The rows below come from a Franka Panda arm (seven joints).
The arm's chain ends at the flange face. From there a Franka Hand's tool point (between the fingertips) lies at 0.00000 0.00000 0.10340 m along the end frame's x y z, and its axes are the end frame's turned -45 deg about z.
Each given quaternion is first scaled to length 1.
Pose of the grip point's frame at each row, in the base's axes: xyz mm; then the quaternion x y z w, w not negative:
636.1 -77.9 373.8 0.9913 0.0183 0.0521 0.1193
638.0 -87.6 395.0 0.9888 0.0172 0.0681 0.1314
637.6 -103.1 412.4 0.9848 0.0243 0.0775 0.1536
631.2 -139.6 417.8 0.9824 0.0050 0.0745 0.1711
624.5 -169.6 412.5 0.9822 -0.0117 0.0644 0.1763
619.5 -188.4 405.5 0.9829 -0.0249 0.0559 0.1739
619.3 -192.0 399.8 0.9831 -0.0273 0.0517 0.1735
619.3 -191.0 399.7 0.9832 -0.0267 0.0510 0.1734
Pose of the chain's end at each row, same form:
625.0 -53.6 473.7 0.9229 -0.3625 0.0938 0.0903
623.6 -61.0 493.9 0.9201 -0.3625 0.1132 0.0953
621.0 -72.2 509.7 0.9191 -0.3544 0.1304 0.1122
615.9 -104.9 514.0 0.9096 -0.3713 0.1343 0.1296
611.8 -133.6 508.6 0.9029 -0.3867 0.1270 0.1382
609.0 -152.8 502.0 0.8985 -0.3991 0.1182 0.1393
609.8 -156.4 496.4 0.8978 -0.4014 0.1142 0.1405
609.9 -155.5 496.3 0.8981 -0.4009 0.1135 0.1407

